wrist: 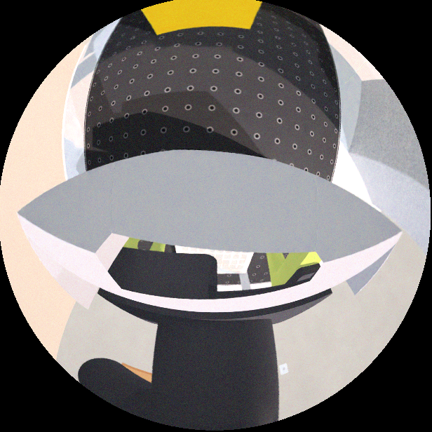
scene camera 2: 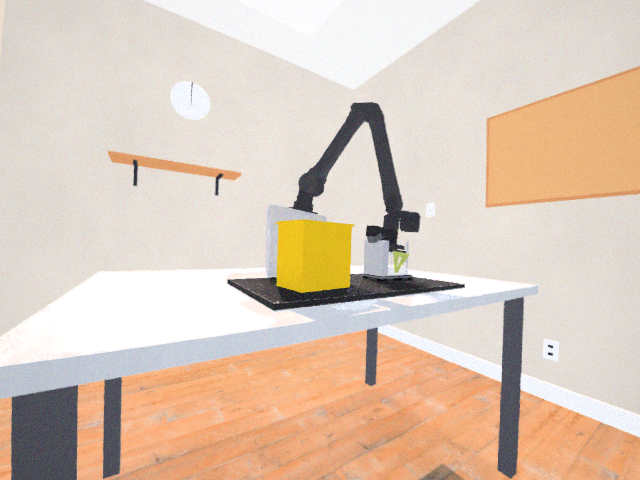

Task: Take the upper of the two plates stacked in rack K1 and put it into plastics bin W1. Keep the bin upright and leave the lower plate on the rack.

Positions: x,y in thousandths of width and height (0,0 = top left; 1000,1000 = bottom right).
A yellow plastics bin W1 (scene camera 2: 490,532): 68 cm from the lens.
